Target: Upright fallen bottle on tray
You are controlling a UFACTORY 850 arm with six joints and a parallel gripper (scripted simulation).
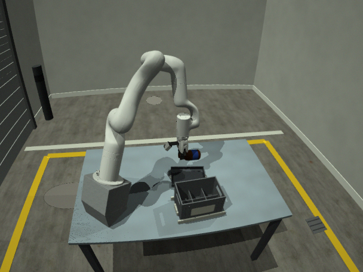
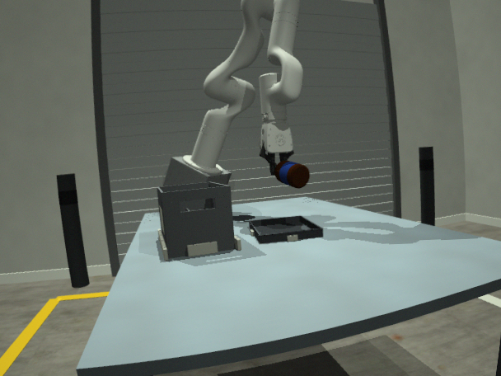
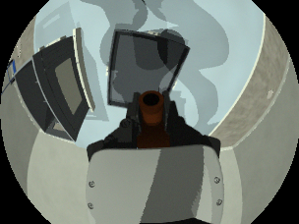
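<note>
Right now the bottle is 50 mm ahead of my hand, 10 mm to the left of it and 10 mm below it. Round my hand: crate 300 mm to the right, 120 mm below, 70 mm ahead; tray 190 mm below, 60 mm ahead, 20 mm to the right.
</note>
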